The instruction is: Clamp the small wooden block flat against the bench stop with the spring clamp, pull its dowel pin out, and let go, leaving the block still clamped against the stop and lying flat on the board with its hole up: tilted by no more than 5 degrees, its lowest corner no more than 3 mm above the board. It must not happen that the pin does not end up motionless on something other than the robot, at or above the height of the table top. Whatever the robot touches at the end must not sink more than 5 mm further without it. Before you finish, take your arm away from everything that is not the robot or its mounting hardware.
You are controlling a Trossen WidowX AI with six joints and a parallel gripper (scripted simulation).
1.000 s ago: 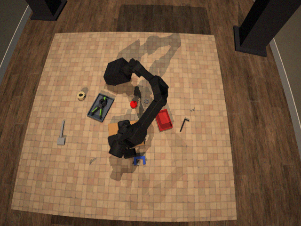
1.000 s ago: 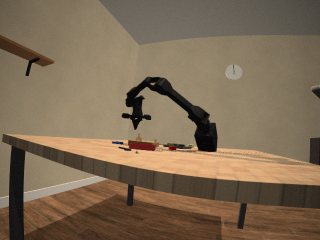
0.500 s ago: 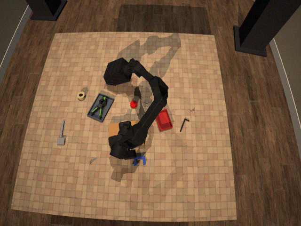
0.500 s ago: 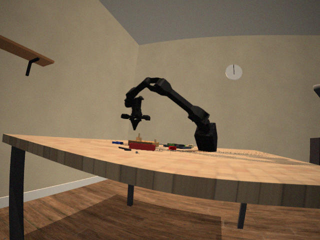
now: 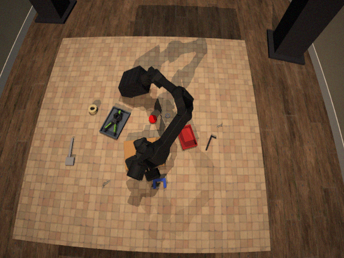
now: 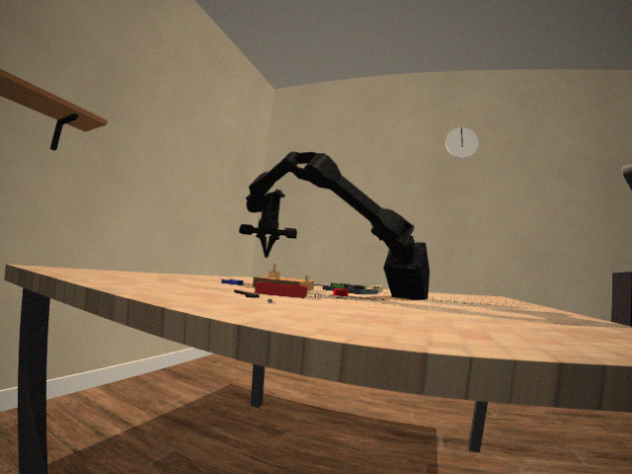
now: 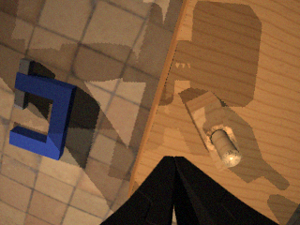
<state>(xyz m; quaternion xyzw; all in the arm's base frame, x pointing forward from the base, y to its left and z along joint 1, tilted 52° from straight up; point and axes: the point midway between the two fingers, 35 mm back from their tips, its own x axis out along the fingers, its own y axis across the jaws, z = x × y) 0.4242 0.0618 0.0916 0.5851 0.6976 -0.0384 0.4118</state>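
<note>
Right now the dowel pin is 30 mm behind my hand, 10 mm to the right of it and 80 mm below it. Also, from my hand: small wooden block: 30 mm behind, 10 mm to the right, 90 mm below; wooden board: 60 mm behind, 40 mm to the right, 120 mm below; red bin: 180 mm behind, 160 mm to the left, 120 mm below.
</note>
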